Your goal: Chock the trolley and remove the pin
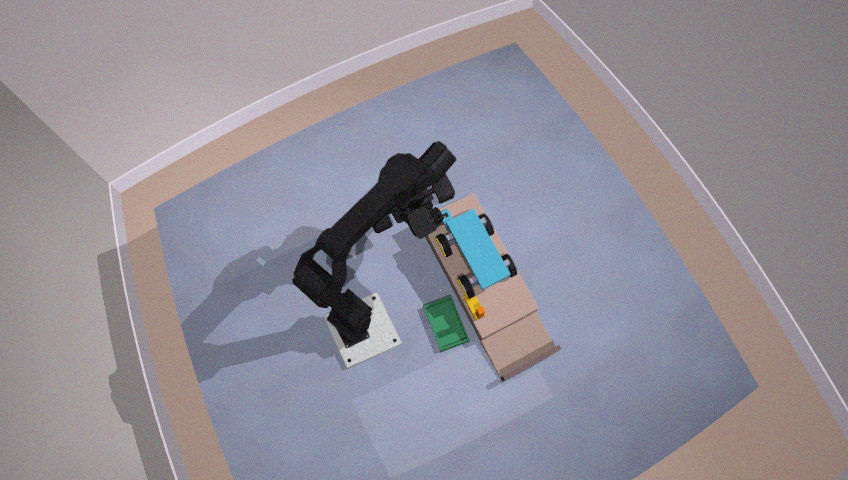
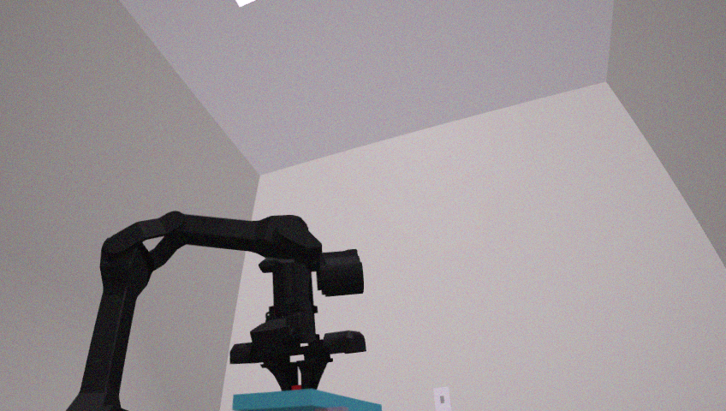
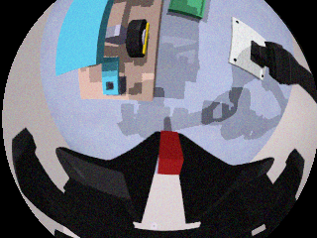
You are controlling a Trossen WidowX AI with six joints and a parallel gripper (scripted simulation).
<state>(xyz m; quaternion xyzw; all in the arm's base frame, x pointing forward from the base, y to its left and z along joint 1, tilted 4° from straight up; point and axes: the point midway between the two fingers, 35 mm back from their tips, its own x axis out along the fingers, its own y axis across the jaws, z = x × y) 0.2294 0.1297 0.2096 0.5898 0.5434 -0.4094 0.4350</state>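
The green tray lies 230 mm to the right of my gripper tip, 180 mm below it and 40 mm behind it. From my gripper tip the other things lie so: cyan trolley: 140 mm to the right, 90 mm ahead, 60 mm below; ramp: 150 mm to the right, 130 mm below, 90 mm ahead; red-headed stop pin: right at my gripper tip.
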